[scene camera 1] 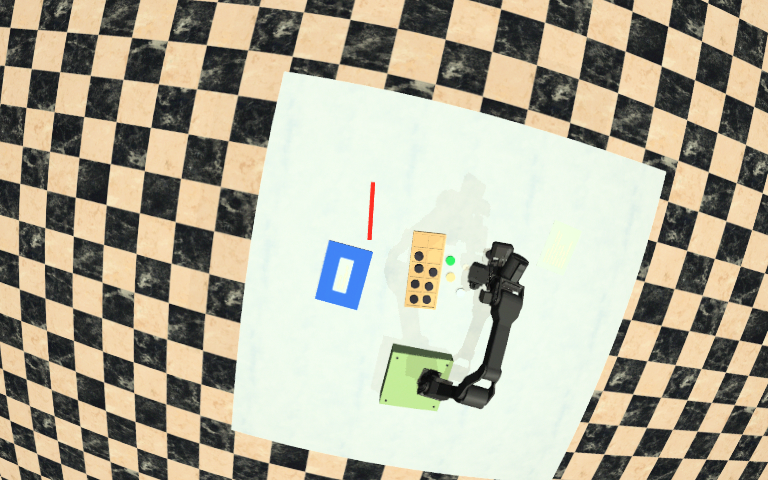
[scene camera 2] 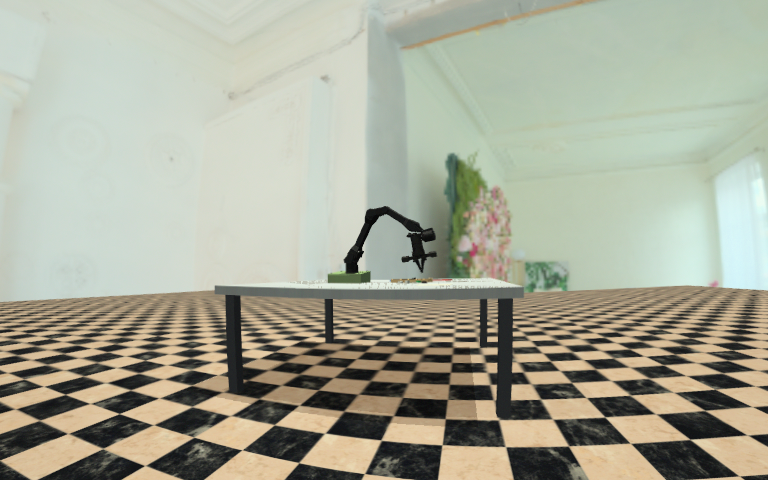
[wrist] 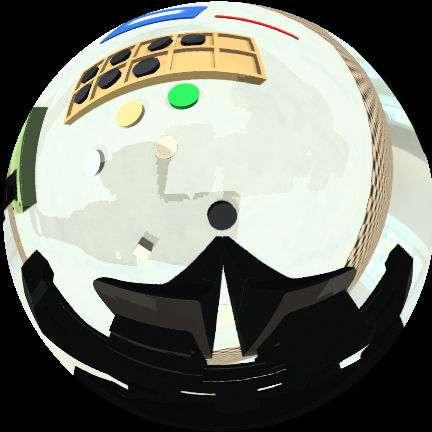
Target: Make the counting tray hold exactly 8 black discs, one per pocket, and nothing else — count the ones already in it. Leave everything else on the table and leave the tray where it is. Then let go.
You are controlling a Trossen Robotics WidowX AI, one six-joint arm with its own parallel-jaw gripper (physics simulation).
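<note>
The tan counting tray [scene camera 1: 428,240] [wrist: 237,59] lies on the table. Its row nearer the blue frame has black discs in all pockets except the end one. Its other row has three black discs and two empty pockets at that same end. A loose black disc [wrist: 222,215] lies flat on the table, outside the tray. My gripper [scene camera 2: 421,271] [wrist: 221,241] is shut and empty, with its fingertips above the table close to that disc in the wrist view. The arm hides this disc in the top-down view.
A green disc [scene camera 1: 450,260] [wrist: 183,95], a tan disc [scene camera 1: 450,276] [wrist: 130,113], a white disc [scene camera 1: 459,292] [wrist: 93,162] and a cream disc [wrist: 165,147] lie beside the tray. A small block [wrist: 144,247], blue frame [scene camera 1: 324,280], red stick [scene camera 1: 371,210] and pale pad [scene camera 1: 559,247] lie around.
</note>
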